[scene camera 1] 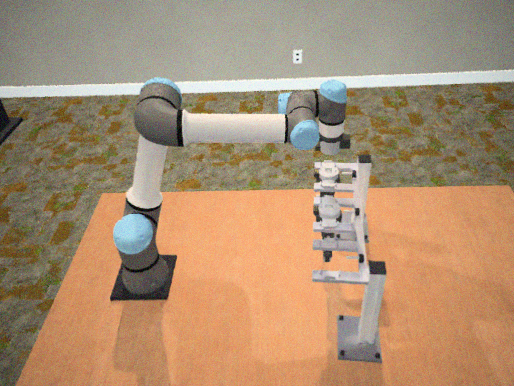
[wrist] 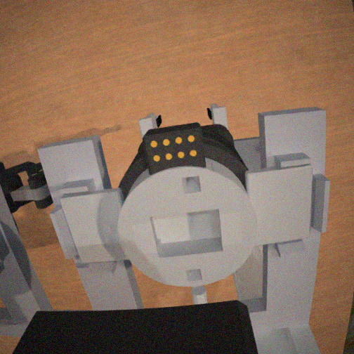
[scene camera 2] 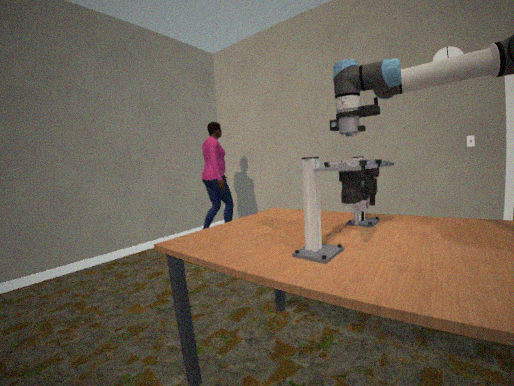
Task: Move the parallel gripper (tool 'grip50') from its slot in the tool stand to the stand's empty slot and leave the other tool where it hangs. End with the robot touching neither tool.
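Pixels of known places: hand, its tool point: (scene camera 2: 349,132); arm's base, origin of its link: (scene camera 1: 146,276).
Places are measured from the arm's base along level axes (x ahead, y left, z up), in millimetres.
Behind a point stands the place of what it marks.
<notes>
The arm's bare tool flange (scene camera 1: 330,145) @(x 597, y 193, z 407 mm) (scene camera 2: 348,125) @(x 589, y 254, z 391 mm) carries no tool and is above the far slot, with a gap below it. The parallel gripper (scene camera 1: 329,174) (scene camera 2: 351,188) (wrist: 138,220) hangs upright in that far slot, its round plate and side lugs resting on the two slot arms. Its two light fingers with black pads stand apart in the wrist view. The adaptive gripper (scene camera 1: 328,212) (wrist: 41,189) hangs in the middle slot, partly shown in the wrist view. The near slot (scene camera 1: 345,277) @(x 632, y -197, z 271 mm) of the tool stand (scene camera 1: 375,305) @(x 715, y -207, z 176 mm) (scene camera 2: 312,205) @(x 702, y 293, z 153 mm) is empty.
The stand's posts rise from base plates on the wooden table (scene camera 1: 215,325) @(x 263, y -169, z -11 mm) (scene camera 2: 425,260) @(x 385, y 189, z -12 mm). A dark block (wrist: 135,330) fills the bottom of the wrist view. A person in a pink top (scene camera 2: 213,159) stands beyond the table by the wall.
</notes>
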